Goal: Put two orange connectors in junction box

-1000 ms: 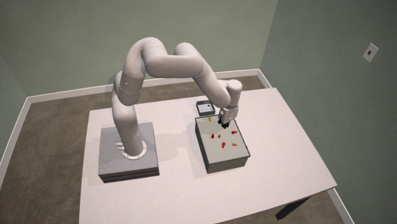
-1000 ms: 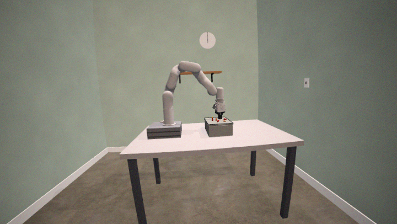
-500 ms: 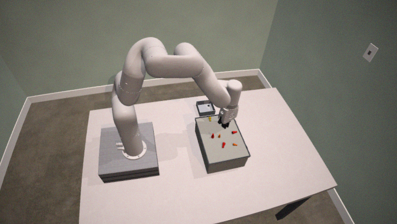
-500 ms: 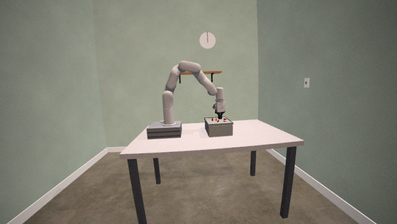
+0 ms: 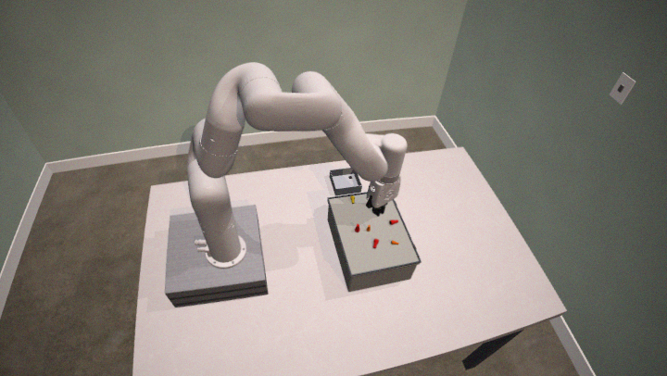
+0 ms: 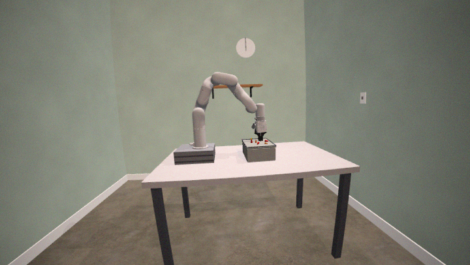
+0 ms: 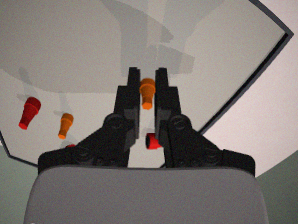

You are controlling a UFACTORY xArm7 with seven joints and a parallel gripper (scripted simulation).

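Right now my hand is 230 mm to the right of the junction box, 130 mm above it and 80 mm past it. From my hand the other things lie so: yellow connector 80 mm behind, 50 mm to the left, 10 mm below; grey tool case 70 mm to the right, 50 mm below, 30 mm behind.
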